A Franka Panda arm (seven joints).
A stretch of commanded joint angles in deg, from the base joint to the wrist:
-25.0 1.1 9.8 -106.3 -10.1 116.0 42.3
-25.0 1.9 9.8 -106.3 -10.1 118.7 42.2
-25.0 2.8 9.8 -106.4 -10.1 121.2 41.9
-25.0 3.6 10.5 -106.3 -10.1 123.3 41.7
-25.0 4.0 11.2 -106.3 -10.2 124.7 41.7
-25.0 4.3 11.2 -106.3 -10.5 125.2 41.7
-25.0 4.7 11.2 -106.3 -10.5 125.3 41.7
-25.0 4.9 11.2 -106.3 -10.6 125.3 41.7
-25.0 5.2 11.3 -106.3 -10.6 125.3 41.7
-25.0 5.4 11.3 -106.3 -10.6 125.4 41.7
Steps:
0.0 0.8 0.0 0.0 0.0 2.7 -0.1
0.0 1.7 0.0 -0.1 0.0 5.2 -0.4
0.0 2.5 0.7 0.0 0.0 7.3 -0.6
0.0 2.9 1.4 0.0 -0.1 8.7 -0.6
0.0 3.2 1.4 0.0 -0.4 9.2 -0.6
0.0 3.6 1.4 0.0 -0.4 9.3 -0.6
0.0 3.8 1.4 0.0 -0.5 9.3 -0.6
0.0 4.1 1.5 0.0 -0.5 9.3 -0.6
0.0 4.3 1.5 0.0 -0.5 9.4 -0.6

